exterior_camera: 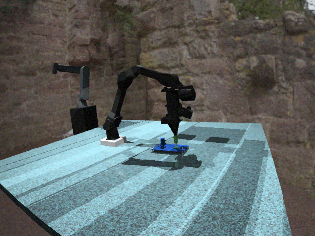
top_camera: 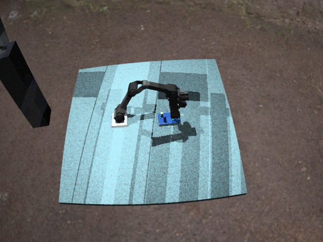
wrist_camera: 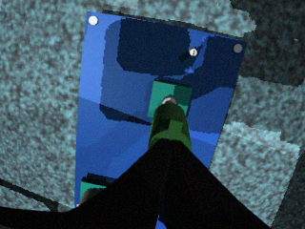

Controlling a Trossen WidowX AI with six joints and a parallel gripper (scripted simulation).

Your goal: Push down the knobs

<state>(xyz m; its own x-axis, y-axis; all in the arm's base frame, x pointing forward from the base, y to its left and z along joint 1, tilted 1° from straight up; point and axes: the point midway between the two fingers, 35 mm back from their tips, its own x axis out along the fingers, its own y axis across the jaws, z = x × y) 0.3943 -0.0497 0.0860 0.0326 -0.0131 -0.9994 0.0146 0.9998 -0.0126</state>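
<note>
My gripper tip is now 70 mm past the blue knob and 30 mm above it. Also, from my gripper tip: green knob: 20 mm below.
</note>
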